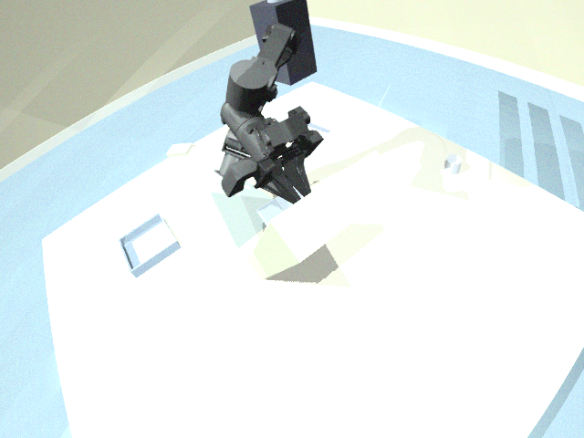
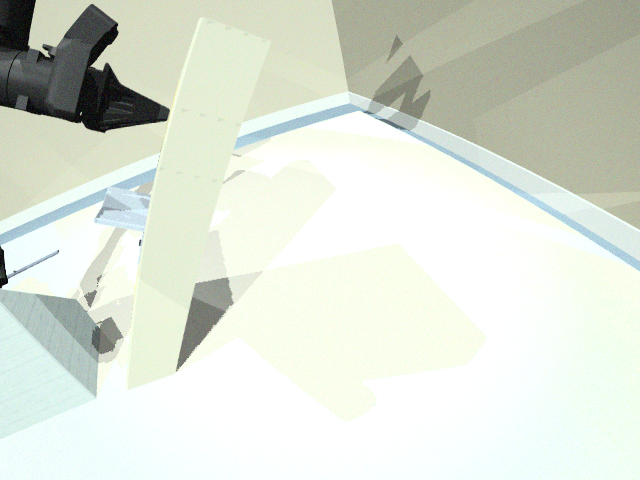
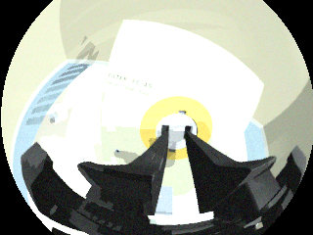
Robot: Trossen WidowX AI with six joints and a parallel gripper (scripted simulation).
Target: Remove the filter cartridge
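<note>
Now: gripper tip 10 mm short of the round filter cartridge and 10 mm above it. From my gripper tip the other things lie so: grey tray: 460 mm behind, 240 mm to the right, 260 mm below; then small flat plate: 810 mm behind, 60 mm to the left, 260 mm below; then pale service panel: 30 mm behind, 80 mm below.
</note>
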